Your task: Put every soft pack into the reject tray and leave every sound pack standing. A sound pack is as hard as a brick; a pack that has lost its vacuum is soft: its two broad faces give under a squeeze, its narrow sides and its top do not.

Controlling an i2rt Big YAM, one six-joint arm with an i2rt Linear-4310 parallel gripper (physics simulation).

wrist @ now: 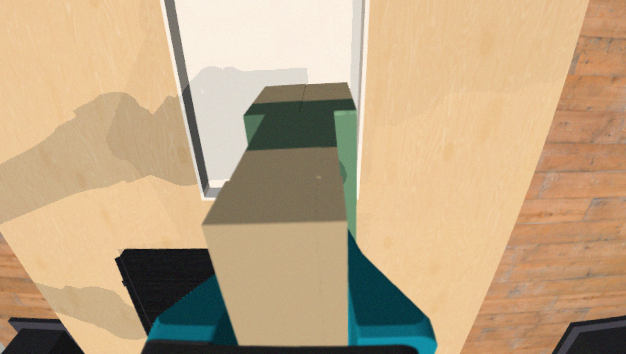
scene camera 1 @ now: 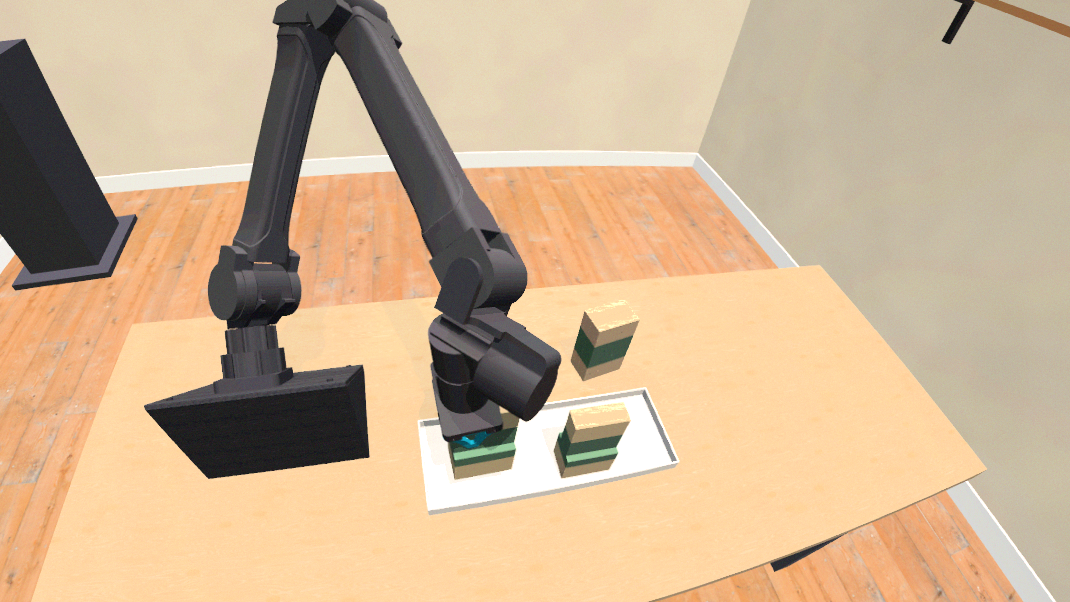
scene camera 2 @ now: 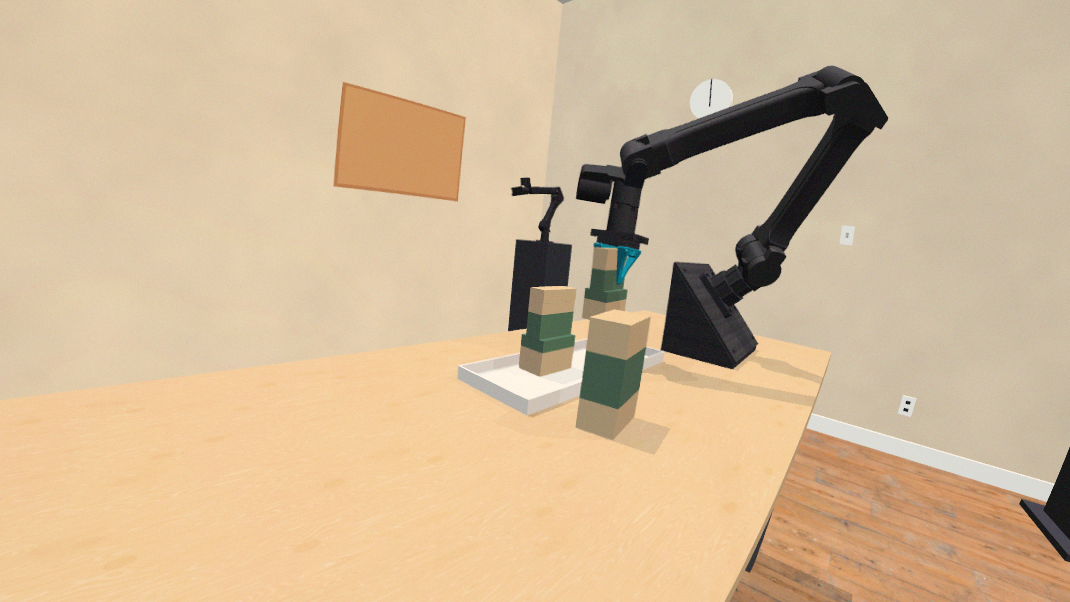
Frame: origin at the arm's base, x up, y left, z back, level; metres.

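Seen in the pictures: gripper, between the fingertips: (scene camera 1: 470, 435) (scene camera 2: 611, 282); arm's base, origin of its link: (scene camera 1: 257, 384) (scene camera 2: 716, 295).
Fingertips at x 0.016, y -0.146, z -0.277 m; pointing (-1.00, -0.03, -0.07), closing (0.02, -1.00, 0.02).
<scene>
Offsets run from my fingertips to a thing's top centre. Level surfaces: height alone.
My gripper (scene camera 1: 472, 440) (scene camera 2: 615, 273) (wrist: 307, 232), with cyan fingers, is shut on a tan pack {dy +0.000, dx +0.069, dz -0.016 m} (scene camera 1: 482, 467) (scene camera 2: 604, 278) (wrist: 285, 280) with a green band. It holds the pack upright, a little above the left end of the white reject tray {dy +0.023, dx -0.126, dz -0.136 m} (scene camera 1: 486, 500) (scene camera 2: 493, 390) (wrist: 270, 40). The held pack's green band is narrower above a light green ledge. A second pack {dy -0.010, dx -0.005, dz -0.181 m} (scene camera 1: 591, 445) (scene camera 2: 549, 325) with a similar step stands upright in the tray's right half. A third pack {dy +0.166, dx -0.008, dz -0.277 m} (scene camera 1: 602, 348) (scene camera 2: 613, 374), straight-sided, stands on the table behind the tray in scene camera 1.
The arm's black wedge base (scene camera 1: 284, 426) (scene camera 2: 703, 321) (wrist: 165, 280) stands on the wooden table {dx -0.148 m} (scene camera 1: 785, 389) (scene camera 2: 336, 464), left of the tray in scene camera 1. A dark pedestal (scene camera 1: 59, 172) (scene camera 2: 540, 277) stands beyond the table; in scene camera 2 a small arm is on it.
</scene>
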